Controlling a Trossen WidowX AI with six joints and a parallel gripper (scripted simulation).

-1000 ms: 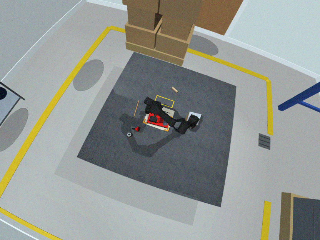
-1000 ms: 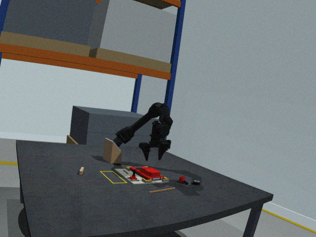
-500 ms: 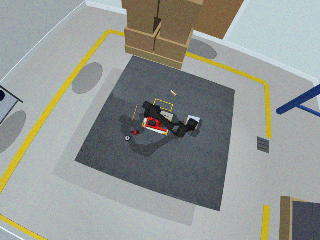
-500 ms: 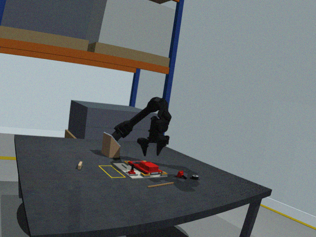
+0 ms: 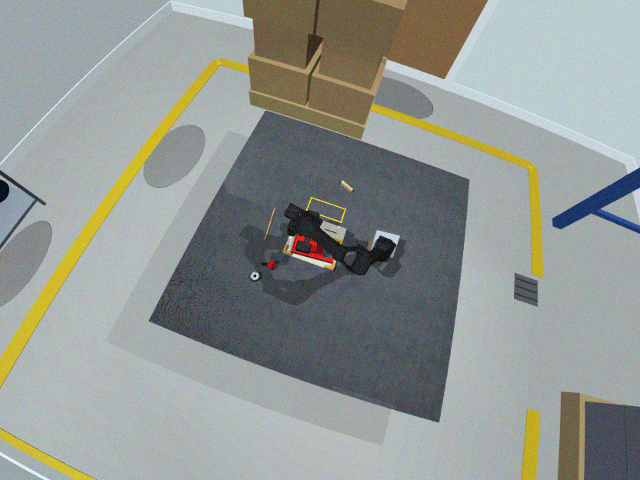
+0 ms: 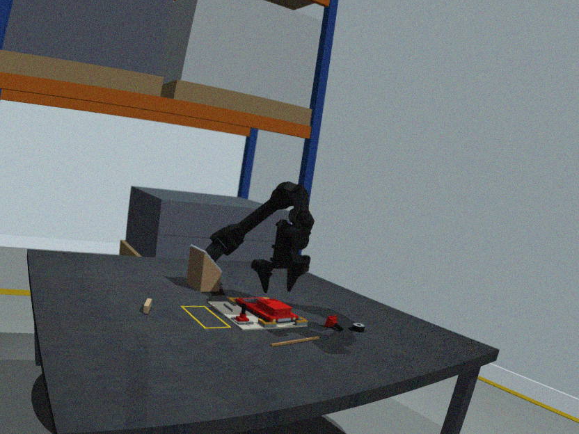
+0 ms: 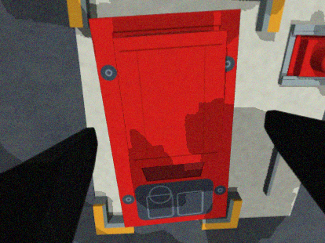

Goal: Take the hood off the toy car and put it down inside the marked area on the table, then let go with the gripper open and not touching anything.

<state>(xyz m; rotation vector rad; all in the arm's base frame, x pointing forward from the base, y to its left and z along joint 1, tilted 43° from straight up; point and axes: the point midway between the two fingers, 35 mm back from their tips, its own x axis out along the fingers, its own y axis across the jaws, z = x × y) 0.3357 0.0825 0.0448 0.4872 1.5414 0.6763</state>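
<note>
The hood lies 5 cm below my gripper tip. From my gripper tip the other things lie so: thin wooden stick 20 cm ahead, 9 cm below, 5 cm to the right; then wooden block 39 cm to the right, 10 cm behind, 8 cm below; then black-and-silver wheel 22 cm to the left, 16 cm ahead, 8 cm below.
</note>
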